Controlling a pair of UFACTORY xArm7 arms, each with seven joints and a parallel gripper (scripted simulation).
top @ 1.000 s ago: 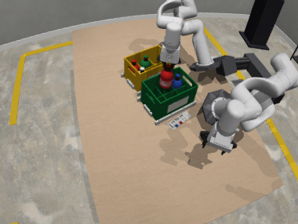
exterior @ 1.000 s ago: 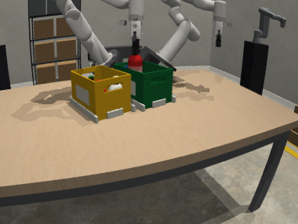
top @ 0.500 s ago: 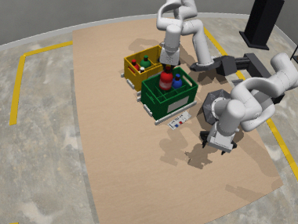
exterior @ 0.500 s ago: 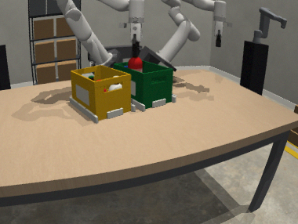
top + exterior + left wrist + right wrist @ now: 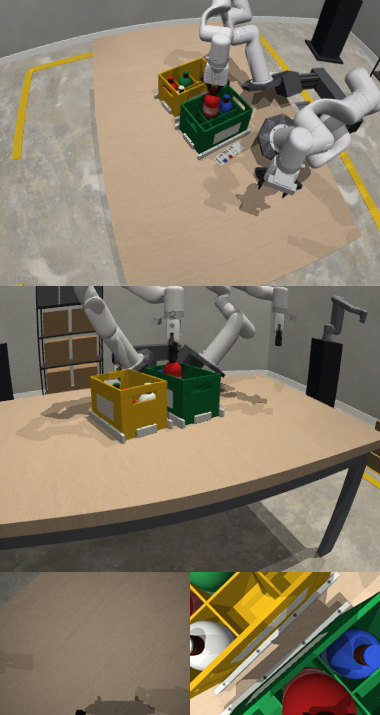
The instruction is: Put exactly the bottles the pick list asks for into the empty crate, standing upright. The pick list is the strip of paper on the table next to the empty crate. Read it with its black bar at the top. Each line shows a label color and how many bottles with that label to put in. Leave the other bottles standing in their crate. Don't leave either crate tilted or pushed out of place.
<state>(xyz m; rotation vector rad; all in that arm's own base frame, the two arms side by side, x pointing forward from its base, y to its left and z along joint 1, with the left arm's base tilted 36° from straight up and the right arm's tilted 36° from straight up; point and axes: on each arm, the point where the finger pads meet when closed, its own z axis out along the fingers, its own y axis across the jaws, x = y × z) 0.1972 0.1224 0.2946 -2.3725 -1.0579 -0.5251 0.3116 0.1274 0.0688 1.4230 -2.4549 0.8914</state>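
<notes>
Right now the green crate is 2 cm behind my right hand, 4 cm to the left of it and 16 cm below it. The rest, counted from my right hand: yellow crate (8 cm ahead, 19 cm to the right, 16 cm below); then white bottle (13 cm ahead, 10 cm to the right, 16 cm below); then blue bottle (8 cm behind, 4 cm to the right, 16 cm below).
</notes>
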